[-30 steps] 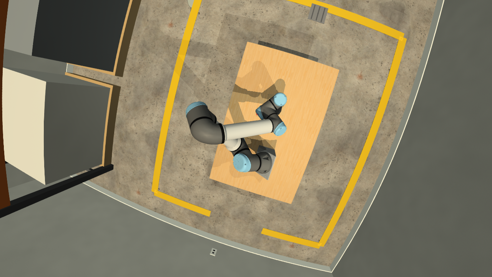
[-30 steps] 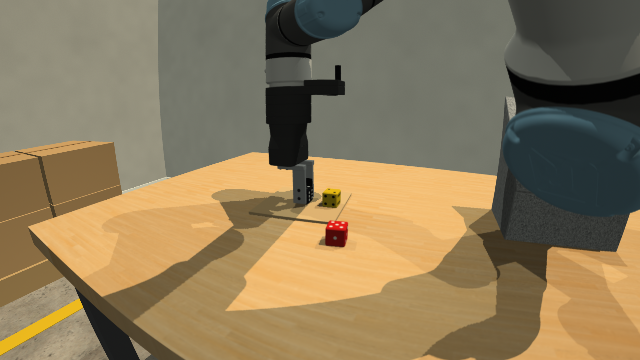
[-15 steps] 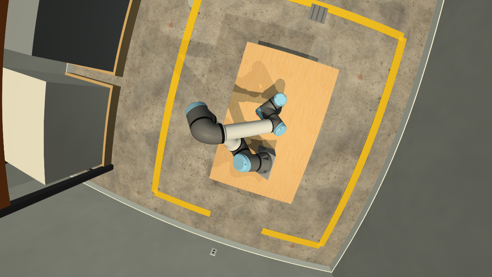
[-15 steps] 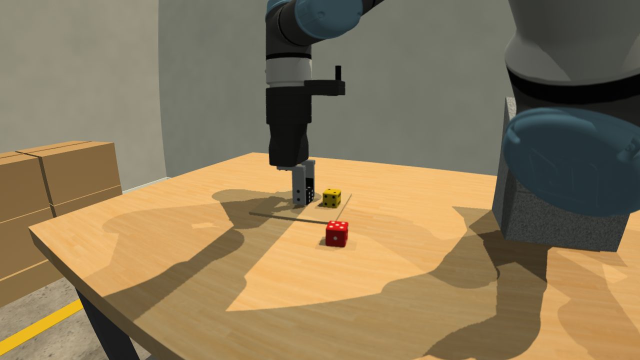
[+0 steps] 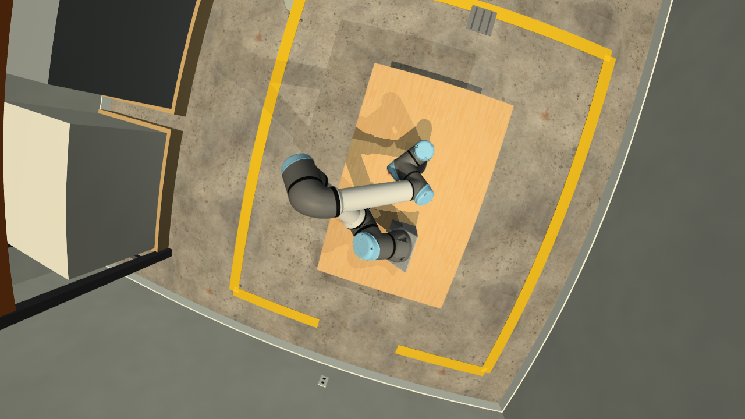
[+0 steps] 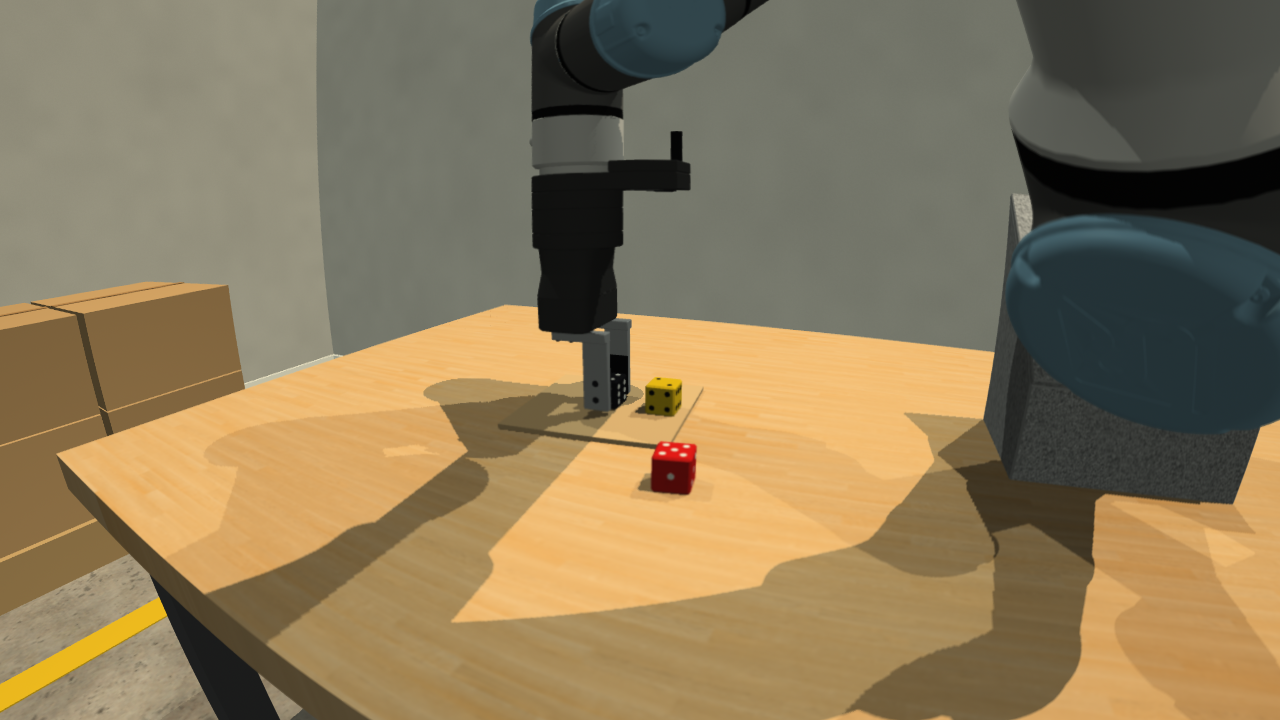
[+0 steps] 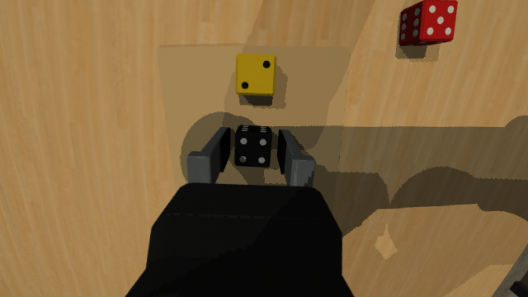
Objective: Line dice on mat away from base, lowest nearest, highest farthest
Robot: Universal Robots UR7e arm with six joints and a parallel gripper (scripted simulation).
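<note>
The black die is 10 mm below my hand. The rest, counted from my hand: tan mat: 20 mm below; then red die: 120 mm to the left, 90 mm behind, 10 mm below; then yellow die: 50 mm behind, 10 mm below.
</note>
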